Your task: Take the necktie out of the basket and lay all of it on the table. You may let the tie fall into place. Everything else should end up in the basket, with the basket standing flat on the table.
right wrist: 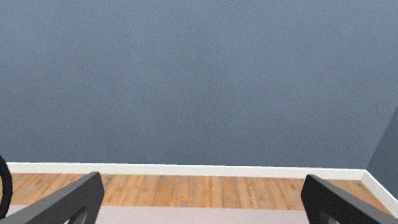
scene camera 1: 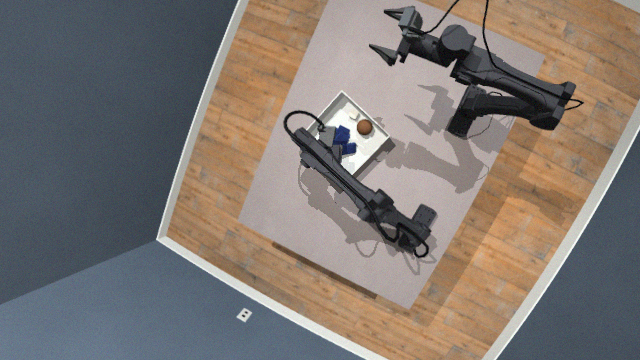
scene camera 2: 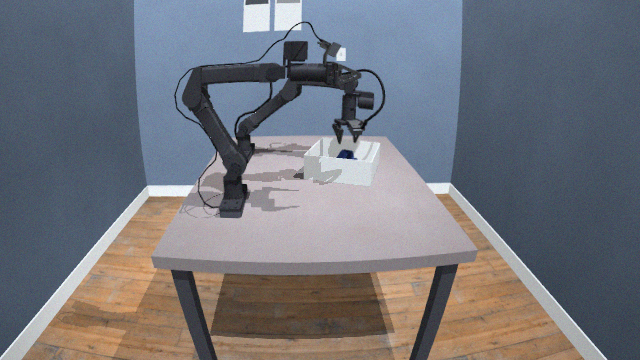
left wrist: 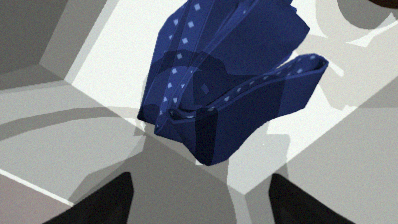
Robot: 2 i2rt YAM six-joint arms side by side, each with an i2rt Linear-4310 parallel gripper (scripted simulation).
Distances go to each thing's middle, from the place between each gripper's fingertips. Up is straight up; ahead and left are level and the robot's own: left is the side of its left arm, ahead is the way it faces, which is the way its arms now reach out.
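Labels:
White basket (scene camera 2: 328,168): 80 mm below my left hand, 20 mm behind it, 70 mm to the right of it.
My right gripper (scene camera 1: 376,28), measured from the white basket: 30 mm short of it, 300 mm to the right of it, 400 mm above it.

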